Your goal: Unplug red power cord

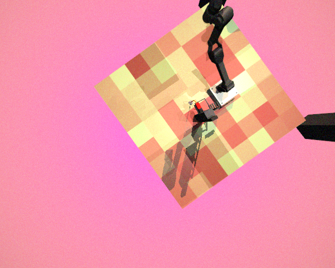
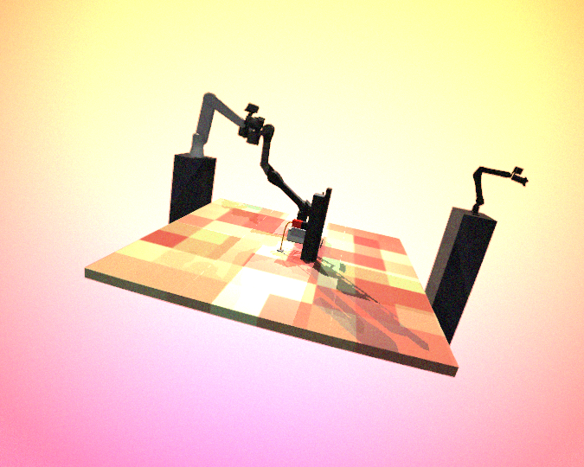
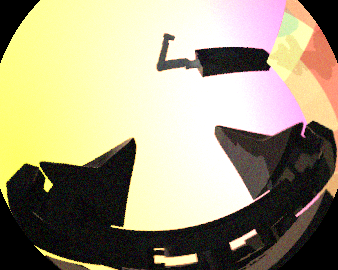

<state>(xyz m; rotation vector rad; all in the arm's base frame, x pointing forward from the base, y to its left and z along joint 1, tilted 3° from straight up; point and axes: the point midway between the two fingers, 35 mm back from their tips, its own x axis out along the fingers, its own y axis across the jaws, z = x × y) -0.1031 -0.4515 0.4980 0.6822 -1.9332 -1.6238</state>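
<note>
Now: the red plug 470 mm to the left of my gripper tip, 420 mm below it and 370 mm ahead of it. The rest, counted from my gripper tip: power strip 540 mm to the left, 430 mm below, 390 mm ahead.
</note>
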